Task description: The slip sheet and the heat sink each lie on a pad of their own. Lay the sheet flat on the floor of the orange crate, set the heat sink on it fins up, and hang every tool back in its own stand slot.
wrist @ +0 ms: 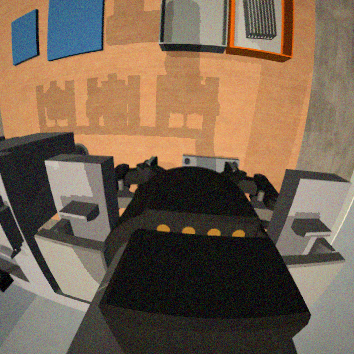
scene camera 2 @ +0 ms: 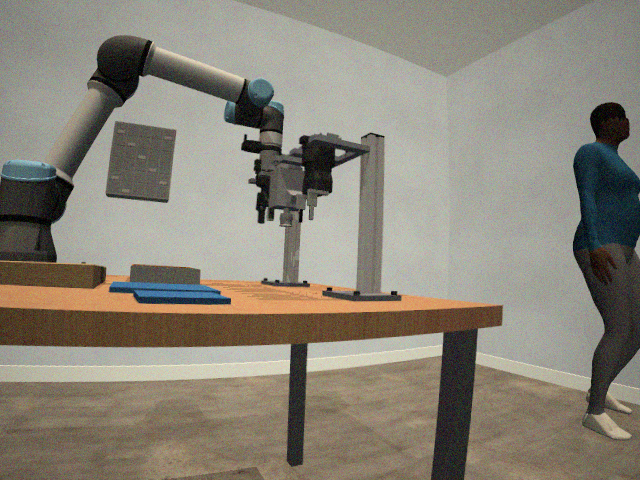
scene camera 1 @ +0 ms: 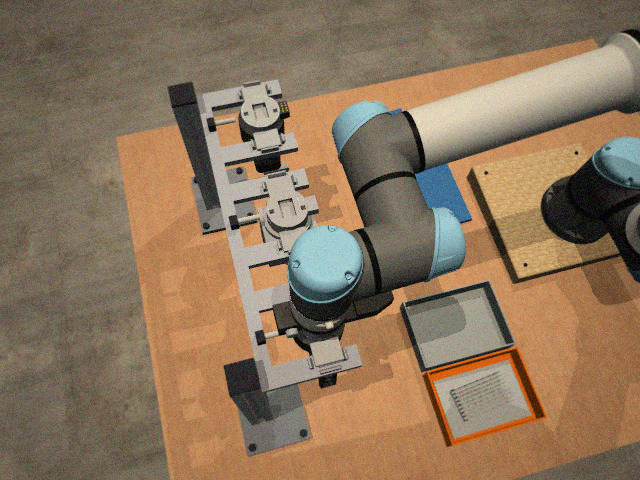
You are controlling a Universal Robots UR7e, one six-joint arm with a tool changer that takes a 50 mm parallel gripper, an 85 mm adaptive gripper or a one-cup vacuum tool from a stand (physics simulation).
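Where they show: arm's base, link origin: [scene camera 2: 21, 262] [scene camera 1: 575, 211].
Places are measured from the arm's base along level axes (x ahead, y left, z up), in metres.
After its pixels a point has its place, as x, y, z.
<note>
The heat sink [scene camera 1: 480, 396] {0.379, 0.266, -0.002} [wrist: 260, 19] {0.387, 0.263, -0.008} lies fins up inside the orange crate [scene camera 1: 496, 430] {0.371, 0.331, -0.033} [wrist: 262, 53] {0.463, 0.260, -0.005}. The pale slip sheet [scene camera 1: 521, 395] {0.294, 0.293, -0.032} [wrist: 238, 30] {0.403, 0.220, -0.032} lies flat under it on the crate floor. My gripper [wrist: 191, 167], the black adaptive one, is at the end slot of the tool stand [scene camera 1: 240, 268] {0.723, -0.020, 0.305} [scene camera 2: 371, 217] {0.698, -0.340, 0.143}, with stand arms on both sides of it. Its fingers are wide apart with nothing between them. The arm's wrist is still above it and hides much of the slot. A black tool [scene camera 1: 261, 116] {0.605, -0.256, 0.311} [scene camera 2: 317, 165] {0.584, -0.287, 0.250} and a grey tool [scene camera 1: 285, 211] {0.630, -0.080, 0.311} [scene camera 2: 285, 186] {0.605, -0.107, 0.235} hang in the other two slots.
A grey crate [scene camera 1: 449, 293] {0.335, 0.062, -0.012} [scene camera 2: 165, 273] {0.344, 0.058, -0.009} [wrist: 192, 48] {0.446, 0.115, -0.020} adjoins the orange crate. A large blue pad [scene camera 1: 445, 193] {0.230, -0.153, -0.026} [wrist: 75, 30] {0.343, -0.161, -0.027} and a small blue pad [wrist: 25, 37] {0.300, -0.336, -0.027} lie on the table. The wooden base board [scene camera 1: 537, 180] {0.040, -0.095, 0.005} is under the arm's base. A person [scene camera 2: 610, 196] stands beyond the table.
</note>
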